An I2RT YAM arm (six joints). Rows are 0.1 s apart.
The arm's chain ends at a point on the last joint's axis. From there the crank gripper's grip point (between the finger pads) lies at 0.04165 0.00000 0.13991 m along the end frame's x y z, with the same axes.
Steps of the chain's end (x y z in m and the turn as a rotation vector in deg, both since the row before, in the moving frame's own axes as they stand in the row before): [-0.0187, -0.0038, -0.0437, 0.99, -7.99, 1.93]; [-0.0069, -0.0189, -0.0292, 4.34, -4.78, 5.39]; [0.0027, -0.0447, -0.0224, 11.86, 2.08, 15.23]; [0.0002, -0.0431, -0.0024, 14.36, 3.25, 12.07]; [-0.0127, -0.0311, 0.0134, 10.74, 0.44, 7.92]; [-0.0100, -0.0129, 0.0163, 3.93, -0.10, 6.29]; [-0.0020, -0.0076, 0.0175, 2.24, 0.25, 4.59]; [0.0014, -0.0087, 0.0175, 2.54, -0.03, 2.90]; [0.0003, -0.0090, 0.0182, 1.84, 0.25, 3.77]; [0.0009, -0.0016, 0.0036, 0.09, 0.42, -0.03]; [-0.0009, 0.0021, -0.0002, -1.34, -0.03, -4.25]
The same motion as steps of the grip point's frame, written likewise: [-0.0385, -0.0052, -0.0393, 0.99, -7.99, 1.93]; [-0.0184, -0.0262, -0.0265, 4.34, -4.78, 5.39]; [0.0100, -0.0614, -0.0258, 11.86, 2.08, 15.23]; [0.0107, -0.0678, -0.0082, 14.36, 3.25, 12.07]; [-0.0102, -0.0513, 0.0112, 10.74, 0.44, 7.92]; [-0.0100, -0.0179, 0.0162, 3.93, -0.10, 6.29]; [-0.0013, -0.0097, 0.0173, 2.24, 0.25, 4.59]; [0.0014, -0.0128, 0.0174, 2.54, -0.03, 2.90]; [0.0010, -0.0107, 0.0180, 1.84, 0.25, 3.77]; [0.0019, -0.0018, 0.0033, 0.09, 0.42, -0.03]; [-0.0010, 0.0023, -0.0002, -1.34, -0.03, -4.25]
